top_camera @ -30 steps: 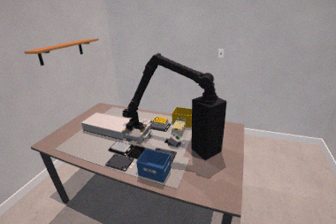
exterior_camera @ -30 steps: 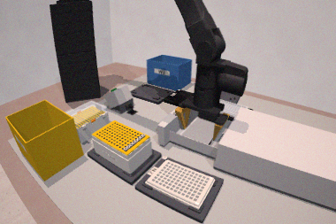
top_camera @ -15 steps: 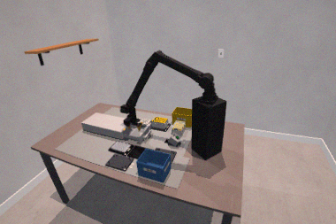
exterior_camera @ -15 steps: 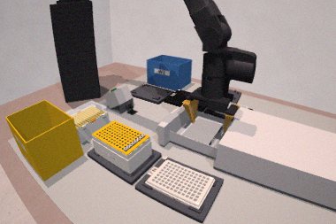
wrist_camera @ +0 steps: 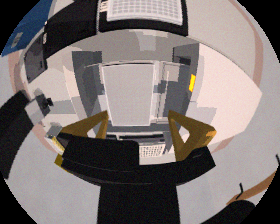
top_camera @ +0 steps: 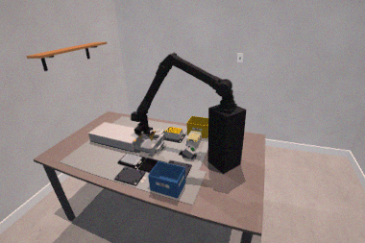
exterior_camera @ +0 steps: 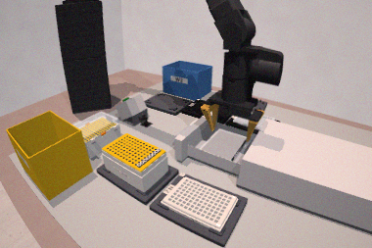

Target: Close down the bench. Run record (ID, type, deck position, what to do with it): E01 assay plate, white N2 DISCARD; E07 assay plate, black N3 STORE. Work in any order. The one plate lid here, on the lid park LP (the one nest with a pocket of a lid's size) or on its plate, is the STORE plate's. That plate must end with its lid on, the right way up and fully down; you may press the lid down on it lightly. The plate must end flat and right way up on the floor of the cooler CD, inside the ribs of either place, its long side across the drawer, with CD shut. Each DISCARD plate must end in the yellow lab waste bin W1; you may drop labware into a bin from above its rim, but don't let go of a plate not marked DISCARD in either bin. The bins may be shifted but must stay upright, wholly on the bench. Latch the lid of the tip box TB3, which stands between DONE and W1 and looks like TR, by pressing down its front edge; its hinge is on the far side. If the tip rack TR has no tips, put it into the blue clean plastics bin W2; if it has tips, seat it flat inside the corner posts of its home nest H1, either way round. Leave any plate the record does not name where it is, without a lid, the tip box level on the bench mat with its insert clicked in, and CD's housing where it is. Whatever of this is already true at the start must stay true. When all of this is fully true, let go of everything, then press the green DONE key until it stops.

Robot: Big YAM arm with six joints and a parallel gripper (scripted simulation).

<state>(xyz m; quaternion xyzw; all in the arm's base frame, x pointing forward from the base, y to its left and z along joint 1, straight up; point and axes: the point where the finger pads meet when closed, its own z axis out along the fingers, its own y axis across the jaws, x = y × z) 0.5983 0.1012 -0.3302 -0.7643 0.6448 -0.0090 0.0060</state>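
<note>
The plate lid is 2 cm behind my hand and 5 cm below it. From my hand the other things lie so: cooler drawer (2 cm ahead, 1 cm to the left, 5 cm below); black plate (2 cm behind, 5 cm below); tip rack TR (12 cm behind, 22 cm to the right, 2 cm below).
</note>
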